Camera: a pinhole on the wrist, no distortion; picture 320 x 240 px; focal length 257.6 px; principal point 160.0 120.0 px. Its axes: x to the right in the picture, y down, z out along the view. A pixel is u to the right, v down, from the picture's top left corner.
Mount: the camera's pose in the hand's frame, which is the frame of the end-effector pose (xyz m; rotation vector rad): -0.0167 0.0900 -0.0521 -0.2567 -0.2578 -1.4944
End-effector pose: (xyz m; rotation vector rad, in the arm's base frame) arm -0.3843 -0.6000 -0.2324 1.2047 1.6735 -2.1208
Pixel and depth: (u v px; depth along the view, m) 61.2 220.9 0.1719
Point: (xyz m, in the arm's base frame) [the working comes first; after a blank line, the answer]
In the camera's frame: -0.0659 0.0673 0.1719

-0.3310 -0.7370 -0.4145
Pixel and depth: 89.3 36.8 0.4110
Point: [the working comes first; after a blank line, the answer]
In the camera's frame: -0.1128 -0.1327 0.4110

-0.2336 -1.0292 -0.3470
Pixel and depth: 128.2 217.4 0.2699
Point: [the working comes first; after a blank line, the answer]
In the camera's frame: -0.0333 0.1021 0.2699

-0.4015 -0.8170 -0.4373
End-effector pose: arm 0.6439 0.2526 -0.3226 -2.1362 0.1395 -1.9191
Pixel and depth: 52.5 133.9 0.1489
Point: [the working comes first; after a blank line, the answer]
In the camera's frame: -0.0621 0.0080 0.1489

0.7306 0.0755 -0.3934
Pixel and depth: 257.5 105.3 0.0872
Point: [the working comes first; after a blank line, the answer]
In the camera's frame: 0.0330 -0.0050 0.0872

0.6911 0.1798 -0.3686
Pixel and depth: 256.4 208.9 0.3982
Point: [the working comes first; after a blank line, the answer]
In the camera's frame: 0.1490 0.1374 0.3982

1.0349 0.1876 -0.2580
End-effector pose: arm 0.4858 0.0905 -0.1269 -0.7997 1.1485 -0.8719
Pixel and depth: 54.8 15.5 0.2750
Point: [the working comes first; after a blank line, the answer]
In the camera's frame: -0.1123 -0.1116 0.2750

0.6746 0.3521 -0.2760
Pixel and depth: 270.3 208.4 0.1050
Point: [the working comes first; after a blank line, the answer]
In the camera's frame: 0.0450 0.0360 0.1050

0.5628 0.1145 -0.1956
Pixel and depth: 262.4 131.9 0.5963
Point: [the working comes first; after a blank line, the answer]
In the camera's frame: 0.2370 0.0275 0.5963

1.0705 0.1521 -0.0571
